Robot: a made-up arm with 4 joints. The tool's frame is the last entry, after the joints.
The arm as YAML. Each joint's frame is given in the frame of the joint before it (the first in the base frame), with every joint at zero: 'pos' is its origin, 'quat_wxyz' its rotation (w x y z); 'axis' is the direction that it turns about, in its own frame. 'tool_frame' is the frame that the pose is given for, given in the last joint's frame.
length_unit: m
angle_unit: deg
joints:
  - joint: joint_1
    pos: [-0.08, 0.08, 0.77]
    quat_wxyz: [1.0, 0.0, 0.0, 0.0]
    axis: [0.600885, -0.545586, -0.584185]
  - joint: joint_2
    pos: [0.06, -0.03, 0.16]
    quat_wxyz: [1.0, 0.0, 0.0, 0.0]
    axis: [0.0, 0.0, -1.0]
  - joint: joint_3
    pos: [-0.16, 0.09, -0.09]
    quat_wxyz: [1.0, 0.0, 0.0, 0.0]
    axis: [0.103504, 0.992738, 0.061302]
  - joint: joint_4
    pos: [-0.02, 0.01, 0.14]
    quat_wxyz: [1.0, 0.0, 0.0, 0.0]
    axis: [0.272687, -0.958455, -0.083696]
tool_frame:
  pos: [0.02, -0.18, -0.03]
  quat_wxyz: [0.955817, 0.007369, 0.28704, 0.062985]
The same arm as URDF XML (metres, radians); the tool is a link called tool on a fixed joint. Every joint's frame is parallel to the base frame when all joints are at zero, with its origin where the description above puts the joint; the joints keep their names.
<robot name="arm">
  <joint name="tool_joint" type="fixed">
    <parent link="link4"/>
    <child link="tool"/>
    <origin xyz="0.02 -0.18 -0.03" rpy="0.0601 0.5797 0.1495"/>
  </joint>
  <joint name="joint_4" type="continuous">
    <parent link="link3"/>
    <child link="link4"/>
    <origin xyz="-0.02 0.01 0.14" rpy="0 0 0"/>
    <axis xyz="0.272687 -0.958455 -0.083696"/>
  </joint>
  <joint name="joint_3" type="continuous">
    <parent link="link2"/>
    <child link="link3"/>
    <origin xyz="-0.16 0.09 -0.09" rpy="0 0 0"/>
    <axis xyz="0.103504 0.992738 0.061302"/>
  </joint>
  <joint name="joint_2" type="continuous">
    <parent link="link1"/>
    <child link="link2"/>
    <origin xyz="0.06 -0.03 0.16" rpy="0 0 0"/>
    <axis xyz="0 0 -1"/>
  </joint>
  <joint name="joint_1" type="continuous">
    <parent link="base"/>
    <child link="link1"/>
    <origin xyz="-0.08 0.08 0.77" rpy="0 0 0"/>
    <axis xyz="0.600885 -0.545586 -0.584185"/>
  </joint>
  <link name="base"/>
  <link name="link1"/>
  <link name="link2"/>
  <link name="link3"/>
  <link name="link4"/>
  <link name="tool"/>
</robot>

